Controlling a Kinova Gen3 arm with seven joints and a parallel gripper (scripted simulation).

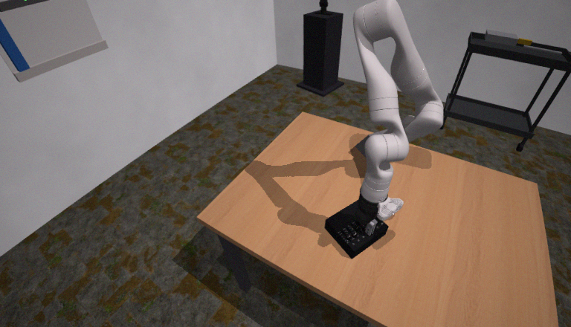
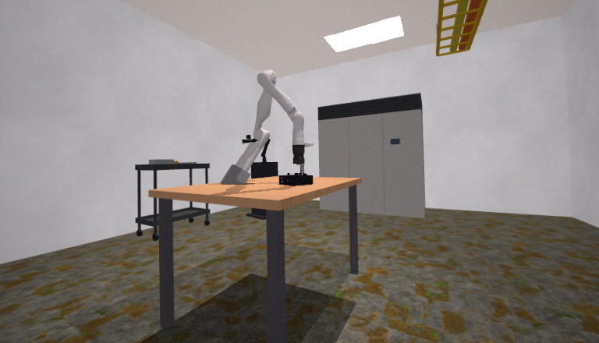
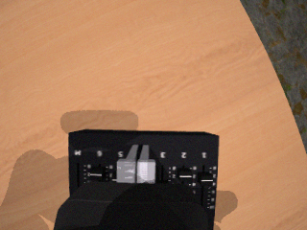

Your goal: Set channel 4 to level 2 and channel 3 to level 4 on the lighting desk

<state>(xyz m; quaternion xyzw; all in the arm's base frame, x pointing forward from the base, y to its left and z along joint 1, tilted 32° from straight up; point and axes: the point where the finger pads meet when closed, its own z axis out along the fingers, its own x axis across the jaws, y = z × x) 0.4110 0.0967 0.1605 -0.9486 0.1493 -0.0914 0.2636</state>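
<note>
My hand is 20 mm to the left of the channel 4 fader and 10 mm above it. Round my hand: channel 3 fader 10 mm ahead, 40 mm to the right, 10 mm below.
</note>
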